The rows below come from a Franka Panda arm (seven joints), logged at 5 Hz.
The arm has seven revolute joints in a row. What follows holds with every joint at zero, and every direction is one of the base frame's. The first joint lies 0.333 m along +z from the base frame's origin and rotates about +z. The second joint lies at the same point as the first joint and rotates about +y. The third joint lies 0.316 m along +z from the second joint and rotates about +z. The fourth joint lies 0.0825 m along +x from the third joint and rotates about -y. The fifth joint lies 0.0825 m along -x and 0.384 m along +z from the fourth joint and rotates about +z. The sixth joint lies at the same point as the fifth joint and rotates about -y. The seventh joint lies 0.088 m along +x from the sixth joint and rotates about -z. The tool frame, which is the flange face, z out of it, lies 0.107 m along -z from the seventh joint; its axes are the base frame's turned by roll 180, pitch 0 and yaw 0 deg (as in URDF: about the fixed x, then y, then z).
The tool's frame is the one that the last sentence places.
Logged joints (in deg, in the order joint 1, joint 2, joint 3, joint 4, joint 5, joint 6, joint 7), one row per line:
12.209, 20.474, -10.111, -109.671, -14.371, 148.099, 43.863
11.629, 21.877, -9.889, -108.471, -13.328, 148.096, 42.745
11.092, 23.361, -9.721, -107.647, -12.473, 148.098, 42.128
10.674, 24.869, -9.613, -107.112, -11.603, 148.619, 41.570
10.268, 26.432, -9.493, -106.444, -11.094, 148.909, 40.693
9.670, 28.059, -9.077, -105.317, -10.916, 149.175, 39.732
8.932, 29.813, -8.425, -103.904, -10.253, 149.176, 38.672
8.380, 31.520, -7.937, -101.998, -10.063, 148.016, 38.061
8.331, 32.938, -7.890, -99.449, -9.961, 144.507, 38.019
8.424, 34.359, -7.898, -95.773, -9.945, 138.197, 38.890
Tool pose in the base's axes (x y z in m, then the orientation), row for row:
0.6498, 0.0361, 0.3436, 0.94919, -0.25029, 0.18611, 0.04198
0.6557, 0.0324, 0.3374, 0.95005, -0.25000, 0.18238, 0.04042
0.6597, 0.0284, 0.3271, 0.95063, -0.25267, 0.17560, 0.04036
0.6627, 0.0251, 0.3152, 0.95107, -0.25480, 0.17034, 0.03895
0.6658, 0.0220, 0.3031, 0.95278, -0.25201, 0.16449, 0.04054
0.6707, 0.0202, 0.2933, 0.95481, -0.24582, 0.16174, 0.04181
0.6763, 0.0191, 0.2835, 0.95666, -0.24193, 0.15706, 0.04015
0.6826, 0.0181, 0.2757, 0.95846, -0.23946, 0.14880, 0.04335
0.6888, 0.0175, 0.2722, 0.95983, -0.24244, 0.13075, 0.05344
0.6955, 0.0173, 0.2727, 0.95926, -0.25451, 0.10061, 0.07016
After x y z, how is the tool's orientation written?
As a quaternion, x y z w.
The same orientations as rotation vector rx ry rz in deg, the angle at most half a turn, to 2 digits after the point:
166.43, -43.89, 32.63
166.74, -43.88, 32.01
166.85, -44.35, 30.82
167.07, -44.76, 29.92
167.21, -44.23, 28.87
167.44, -43.11, 28.36
167.93, -42.47, 27.57
167.92, -41.95, 26.07
167.13, -42.21, 22.77
165.36, -43.87, 17.34

